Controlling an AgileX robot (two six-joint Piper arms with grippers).
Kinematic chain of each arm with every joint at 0, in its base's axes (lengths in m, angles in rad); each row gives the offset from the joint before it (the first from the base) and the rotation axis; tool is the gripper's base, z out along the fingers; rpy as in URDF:
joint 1: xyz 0 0 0.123 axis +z
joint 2: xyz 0 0 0 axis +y
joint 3: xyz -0.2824 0 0.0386 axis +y
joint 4: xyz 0.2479 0 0.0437 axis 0.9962 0 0.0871
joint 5: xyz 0 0 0 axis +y
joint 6: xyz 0.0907 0 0.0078 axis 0.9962 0 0.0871
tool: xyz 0 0 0 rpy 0 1.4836 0
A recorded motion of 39 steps. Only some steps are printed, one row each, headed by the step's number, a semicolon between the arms.
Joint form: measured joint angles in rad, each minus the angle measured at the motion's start. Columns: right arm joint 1, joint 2, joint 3, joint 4, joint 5, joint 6; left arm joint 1, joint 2, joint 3, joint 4, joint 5, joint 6.
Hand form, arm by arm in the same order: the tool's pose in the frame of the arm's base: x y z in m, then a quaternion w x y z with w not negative. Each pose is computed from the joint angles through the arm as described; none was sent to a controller.
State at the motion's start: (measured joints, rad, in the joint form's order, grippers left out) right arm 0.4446 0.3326 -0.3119 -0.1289 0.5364 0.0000; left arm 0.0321 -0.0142 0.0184 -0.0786 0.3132 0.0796
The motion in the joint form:
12: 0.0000 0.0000 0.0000 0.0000 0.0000 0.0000; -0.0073 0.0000 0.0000 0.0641 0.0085 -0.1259
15: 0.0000 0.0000 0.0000 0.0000 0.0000 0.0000; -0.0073 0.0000 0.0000 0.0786 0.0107 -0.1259
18: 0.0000 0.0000 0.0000 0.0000 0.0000 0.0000; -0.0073 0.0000 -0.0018 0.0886 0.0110 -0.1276
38: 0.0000 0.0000 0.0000 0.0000 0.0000 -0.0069; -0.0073 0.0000 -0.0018 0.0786 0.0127 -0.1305
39: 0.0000 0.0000 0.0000 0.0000 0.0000 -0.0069; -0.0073 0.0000 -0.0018 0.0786 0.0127 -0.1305
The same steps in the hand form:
12: 0.0708 0.0271 0.2493 0.52171 -0.21675 0.82299 0.05948; 0.0536 0.0009 0.1786 0.61777 -0.03193 0.78561 -0.01269
15: 0.0708 0.0271 0.2493 0.52171 -0.21675 0.82299 0.05948; 0.0535 0.0013 0.1784 0.61698 -0.02797 0.78645 -0.00663
18: 0.0708 0.0271 0.2493 0.52171 -0.21675 0.82299 0.05948; 0.0535 0.0016 0.1790 0.61761 -0.02588 0.78606 -0.00298
38: 0.0708 0.0271 0.2493 0.52191 -0.21958 0.82223 0.05768; 0.0534 0.0013 0.1788 0.61689 -0.02978 0.78645 -0.00805
39: 0.0708 0.0271 0.2493 0.52191 -0.21958 0.82223 0.05768; 0.0534 0.0013 0.1788 0.61689 -0.02978 0.78645 -0.00805

